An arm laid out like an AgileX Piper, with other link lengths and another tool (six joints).
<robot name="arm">
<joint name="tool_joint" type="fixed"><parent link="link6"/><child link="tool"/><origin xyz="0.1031 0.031 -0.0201" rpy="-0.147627 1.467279 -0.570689"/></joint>
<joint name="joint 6" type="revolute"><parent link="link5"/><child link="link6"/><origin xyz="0.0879 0 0.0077" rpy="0 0 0"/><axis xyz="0.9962 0 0.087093"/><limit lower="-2.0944" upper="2.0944"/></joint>
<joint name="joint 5" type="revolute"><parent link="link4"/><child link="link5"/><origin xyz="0 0 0" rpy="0 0 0"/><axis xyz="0 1 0"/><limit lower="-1.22" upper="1.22"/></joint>
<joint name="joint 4" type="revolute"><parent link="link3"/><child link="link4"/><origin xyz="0.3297 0 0.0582" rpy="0 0 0"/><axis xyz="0.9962 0 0.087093"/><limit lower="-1.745" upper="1.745"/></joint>
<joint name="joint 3" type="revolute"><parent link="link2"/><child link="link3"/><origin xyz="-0.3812 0 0.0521" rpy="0 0 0"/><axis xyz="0 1 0"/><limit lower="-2.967" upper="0"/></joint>
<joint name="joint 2" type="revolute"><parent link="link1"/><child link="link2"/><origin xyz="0 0 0" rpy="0 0 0"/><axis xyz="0 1 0"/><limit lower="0" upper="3.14"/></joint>
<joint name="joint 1" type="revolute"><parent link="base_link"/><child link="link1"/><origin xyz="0 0 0.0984" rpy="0 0 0"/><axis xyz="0 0 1"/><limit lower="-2.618" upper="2.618"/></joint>
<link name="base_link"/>
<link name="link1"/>
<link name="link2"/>
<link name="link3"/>
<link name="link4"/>
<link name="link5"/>
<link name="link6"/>
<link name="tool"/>
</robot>
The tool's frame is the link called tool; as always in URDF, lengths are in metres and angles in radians.
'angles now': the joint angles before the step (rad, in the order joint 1, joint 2, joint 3, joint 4, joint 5, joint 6). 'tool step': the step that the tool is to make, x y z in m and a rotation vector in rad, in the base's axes. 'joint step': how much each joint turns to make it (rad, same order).
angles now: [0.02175, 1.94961, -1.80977, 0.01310, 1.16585, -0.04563]
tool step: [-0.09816, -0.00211, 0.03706, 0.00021, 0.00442, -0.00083]
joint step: [0.00000, -0.27331, 0.27773, 0.00000, -0.00001, 0.00088]
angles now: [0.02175, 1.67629, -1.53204, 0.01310, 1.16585, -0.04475]
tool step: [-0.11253, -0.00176, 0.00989, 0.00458, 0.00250, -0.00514]
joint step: [0.00001, -0.29419, 0.29654, 0.00284, -0.00002, 0.00530]
